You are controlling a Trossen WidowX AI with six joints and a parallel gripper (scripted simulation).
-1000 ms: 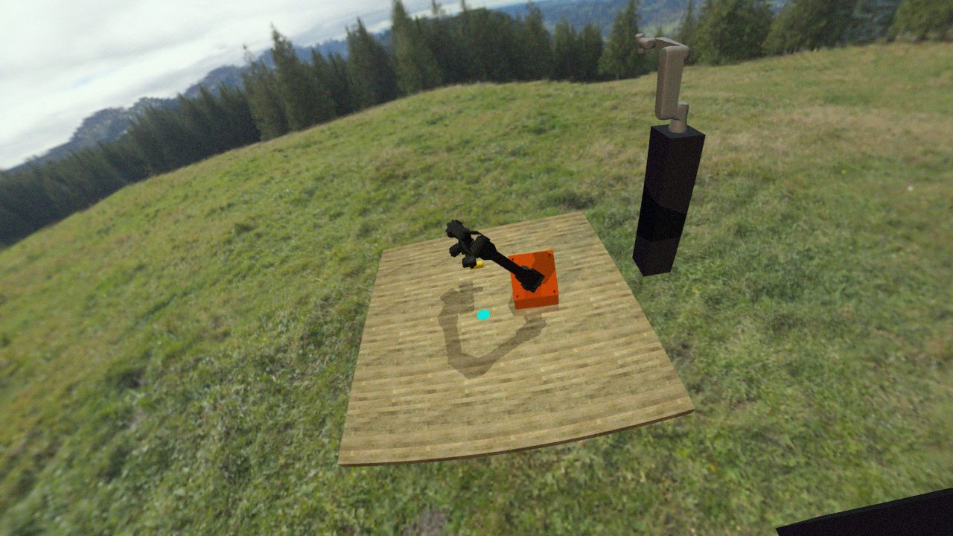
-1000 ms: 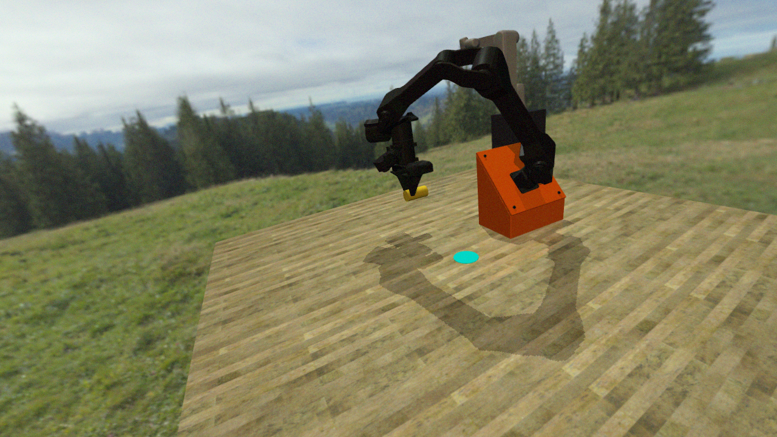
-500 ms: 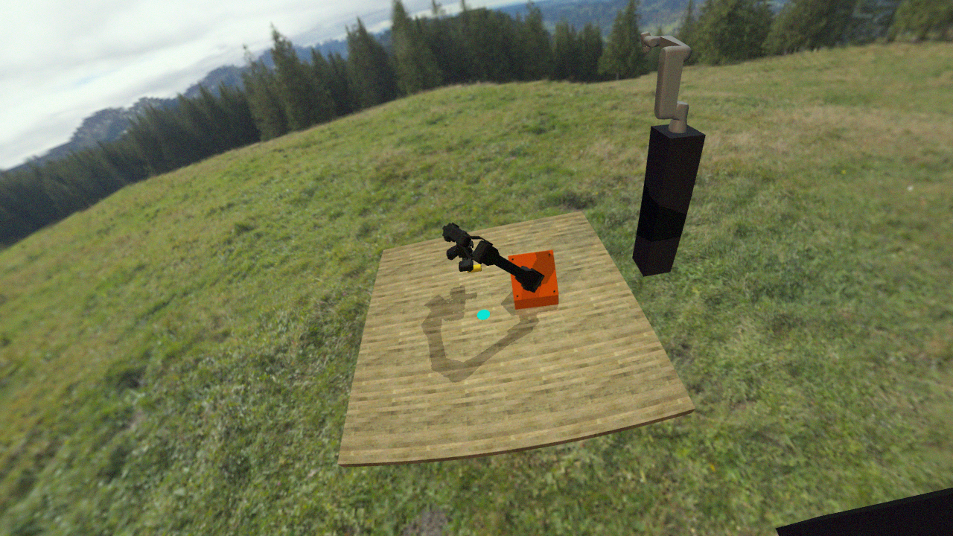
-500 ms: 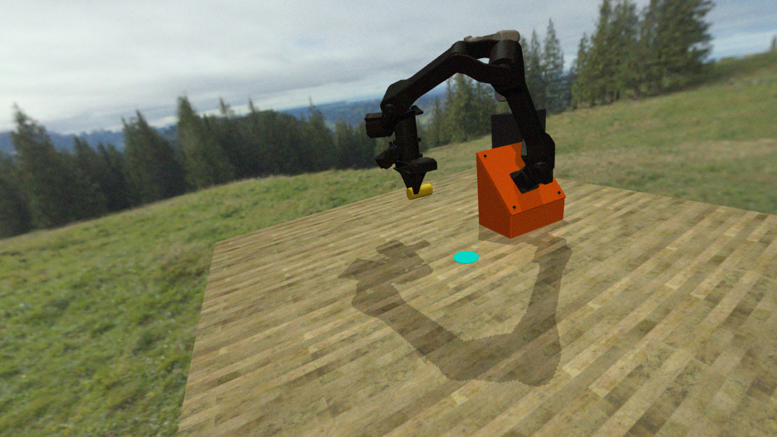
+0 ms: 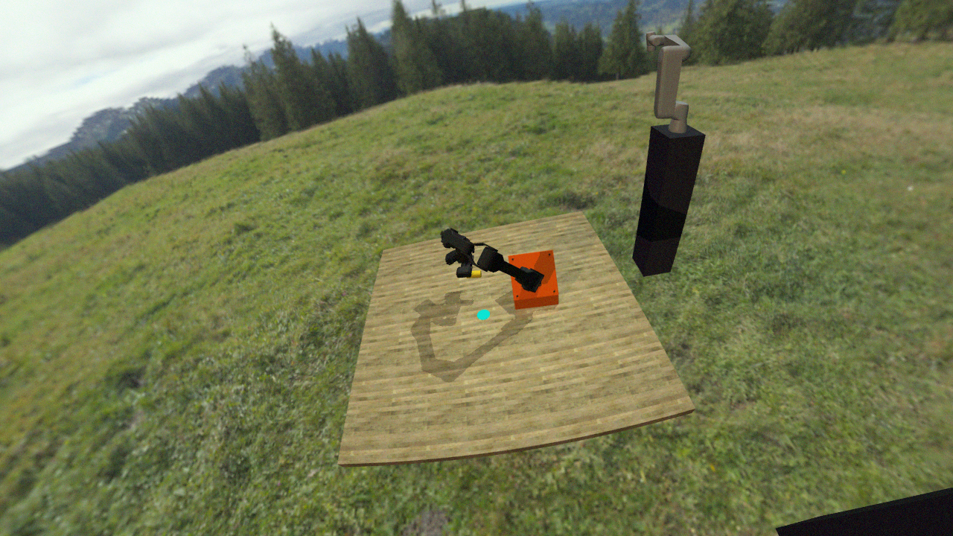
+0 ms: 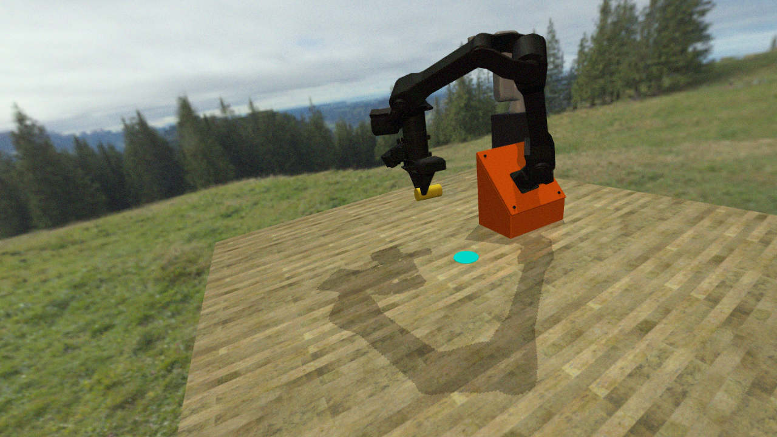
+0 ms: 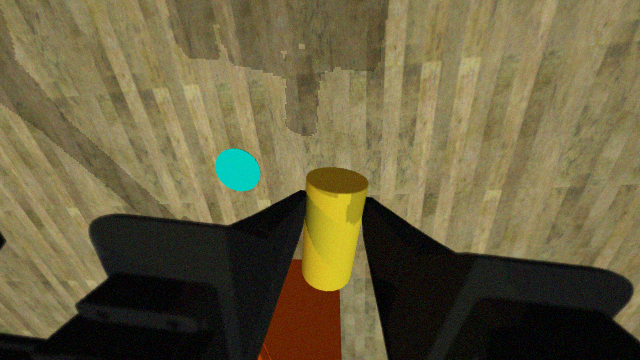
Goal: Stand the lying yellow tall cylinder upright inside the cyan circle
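Now: the cyan circle 30 mm behind my gripper tip, 130 mm to the left of it and 150 mm below it. From my gripper tip the other things lie so: yellow tall cylinder (20 mm behind).
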